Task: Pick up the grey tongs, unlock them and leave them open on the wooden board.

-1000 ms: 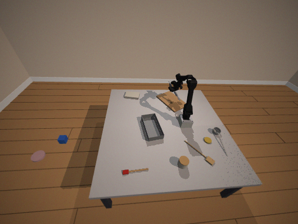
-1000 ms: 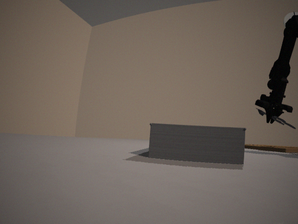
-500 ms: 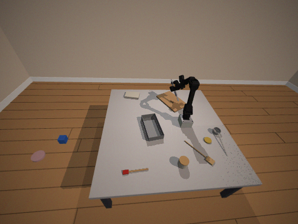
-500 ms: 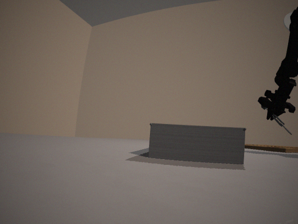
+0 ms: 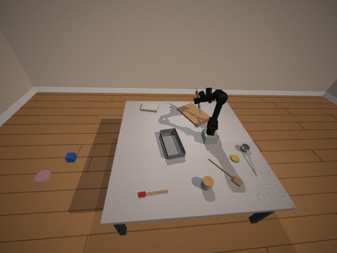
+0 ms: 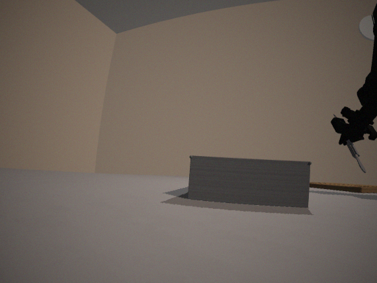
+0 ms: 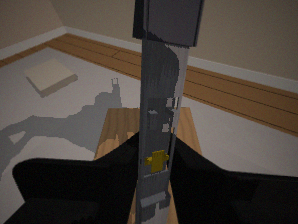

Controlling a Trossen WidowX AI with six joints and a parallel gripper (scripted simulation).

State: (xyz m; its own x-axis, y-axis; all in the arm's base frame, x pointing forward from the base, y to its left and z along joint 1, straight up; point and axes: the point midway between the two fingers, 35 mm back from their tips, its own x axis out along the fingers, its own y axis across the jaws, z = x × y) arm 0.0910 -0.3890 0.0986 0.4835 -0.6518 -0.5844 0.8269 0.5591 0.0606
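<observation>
Now: the wooden board 10 mm behind my gripper tip, 30 mm to the left of it and 160 mm below it. The rest, counted from my gripper tip: cream block (510 mm ahead, 10 mm to the right, 150 mm below); then roasting tin (240 mm ahead, 520 mm to the left, 140 mm below); then yellow lock piece (20 mm behind, 20 mm to the left, 20 mm above).
</observation>
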